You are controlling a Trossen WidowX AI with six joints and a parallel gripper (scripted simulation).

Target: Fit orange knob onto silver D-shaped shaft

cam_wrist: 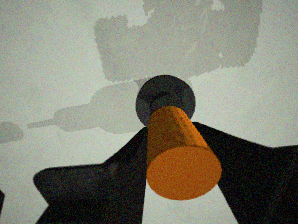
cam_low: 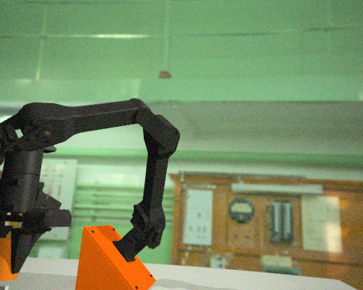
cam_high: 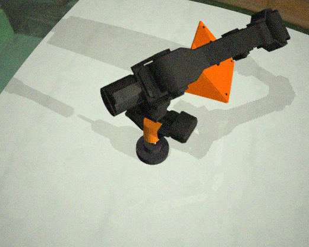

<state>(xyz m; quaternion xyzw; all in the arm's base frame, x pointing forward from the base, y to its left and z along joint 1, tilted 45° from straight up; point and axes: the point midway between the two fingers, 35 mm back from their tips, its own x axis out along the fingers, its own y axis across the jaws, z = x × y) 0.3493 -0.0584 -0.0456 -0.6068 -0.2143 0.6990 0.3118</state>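
Now: the round pedestal 50 mm below my gripper tip. The rest, counted from my gripper tip: orange knob 30 mm above.
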